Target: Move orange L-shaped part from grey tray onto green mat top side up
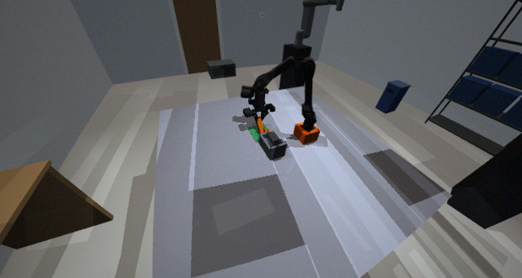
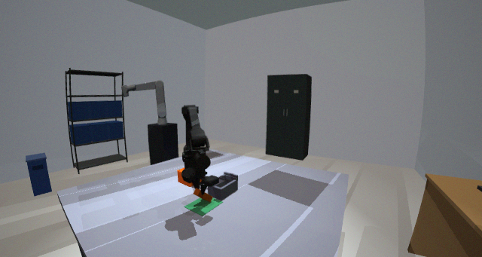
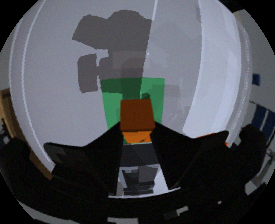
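The orange L-shaped part lies 1 cm behind my gripper tip, 3 cm to the left of it and 3 cm below it. Also, from my gripper tip: green mat: 2 cm to the left, 9 cm below.
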